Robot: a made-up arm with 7 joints.
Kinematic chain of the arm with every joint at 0, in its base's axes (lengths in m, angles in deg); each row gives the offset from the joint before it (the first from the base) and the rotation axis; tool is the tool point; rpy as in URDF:
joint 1: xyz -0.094 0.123 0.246 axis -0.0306 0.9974 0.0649
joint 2: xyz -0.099 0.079 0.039 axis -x
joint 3: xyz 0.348 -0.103 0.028 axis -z
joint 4: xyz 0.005 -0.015 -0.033 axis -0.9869 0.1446 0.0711
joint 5: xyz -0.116 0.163 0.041 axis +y
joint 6: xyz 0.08 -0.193 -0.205 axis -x
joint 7: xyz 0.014 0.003 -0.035 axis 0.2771 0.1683 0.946
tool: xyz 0.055 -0.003 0.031 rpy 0 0 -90
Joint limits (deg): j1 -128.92..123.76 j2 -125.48..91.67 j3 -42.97..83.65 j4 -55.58..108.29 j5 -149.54..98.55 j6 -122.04..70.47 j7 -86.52..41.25
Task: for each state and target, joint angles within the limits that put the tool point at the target. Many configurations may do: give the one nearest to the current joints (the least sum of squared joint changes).
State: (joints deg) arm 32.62 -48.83 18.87 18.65 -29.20 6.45 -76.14
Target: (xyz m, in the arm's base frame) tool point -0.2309 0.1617 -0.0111
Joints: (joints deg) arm 72.93 -56.47 26.50 22.23 -6.99 1.88 -77.34
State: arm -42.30 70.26 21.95 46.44 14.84 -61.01 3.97
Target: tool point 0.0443 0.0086 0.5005
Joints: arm -11.70 72.14 27.61 40.66 5.73 -62.12 11.17
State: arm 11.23 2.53 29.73 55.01 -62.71 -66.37 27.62
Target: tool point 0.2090 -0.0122 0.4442
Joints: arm -18.69 2.01 54.28 46.71 -61.14 -63.67 7.24
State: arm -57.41 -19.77 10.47 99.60 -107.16 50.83 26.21
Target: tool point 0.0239 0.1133 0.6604
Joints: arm -73.62 -14.49 21.26 93.60 -76.32 50.79 25.02
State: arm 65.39 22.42 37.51 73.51 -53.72 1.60 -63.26
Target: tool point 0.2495 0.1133 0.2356
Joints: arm 46.77 54.91 52.94 77.69 -35.47 3.54 -71.67
